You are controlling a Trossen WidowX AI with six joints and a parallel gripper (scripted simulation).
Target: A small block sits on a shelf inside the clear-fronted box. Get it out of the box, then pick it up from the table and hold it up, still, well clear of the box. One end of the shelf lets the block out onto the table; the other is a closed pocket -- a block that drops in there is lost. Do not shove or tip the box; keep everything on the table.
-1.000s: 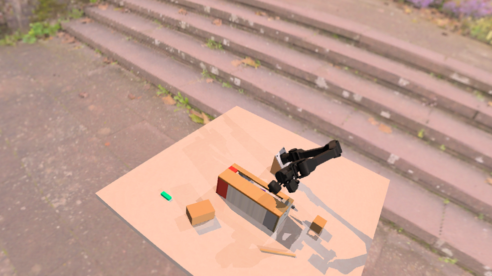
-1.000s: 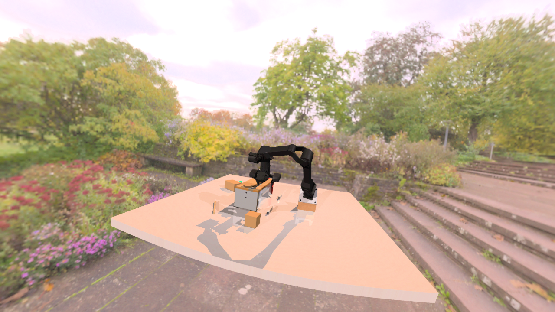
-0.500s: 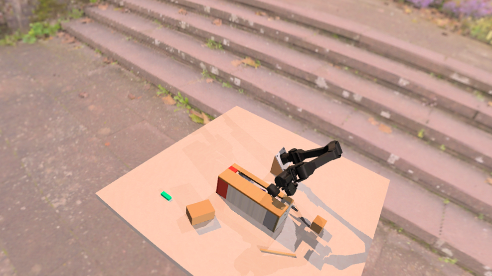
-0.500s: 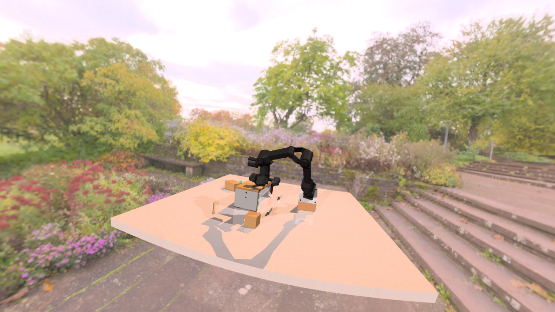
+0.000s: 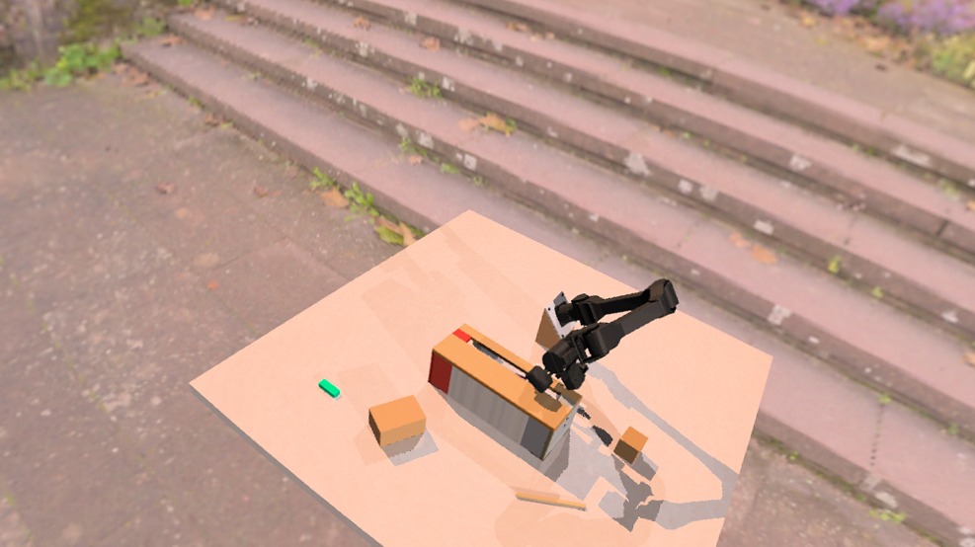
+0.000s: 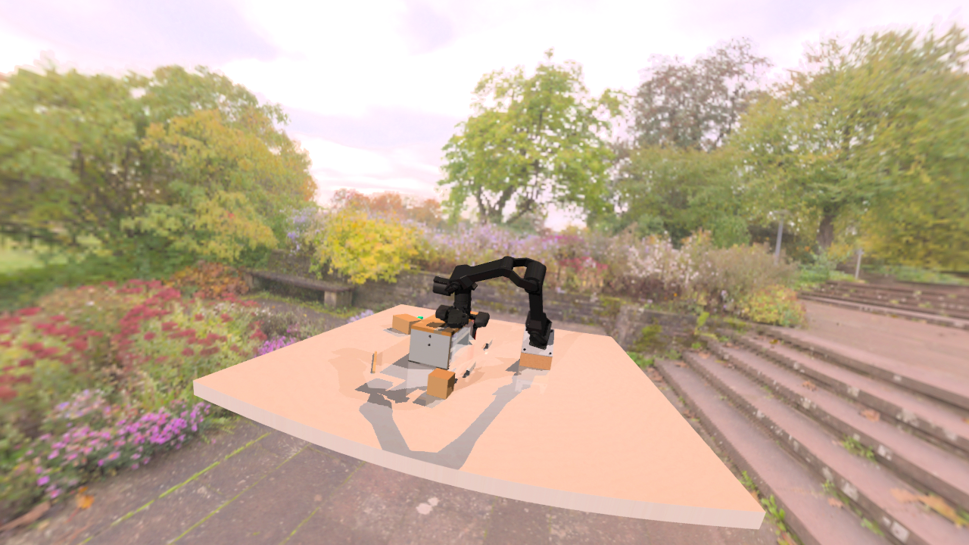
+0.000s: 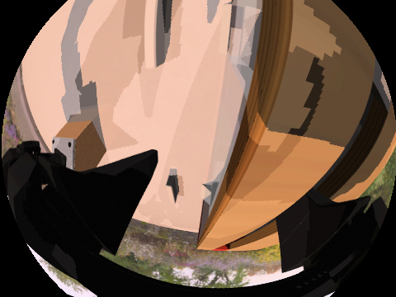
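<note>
Now: gripper tip 5 cm short of the purple block and 3 cm to the left of it. From my gripper tip the other things lie so: box: 4 cm ahead, 6 cm to the right, 3 cm below; then thin wooden stick: 22 cm ahead, 22 cm to the left, 9 cm below; then green piece: 38 cm ahead, 40 cm to the right, 8 cm below.
</note>
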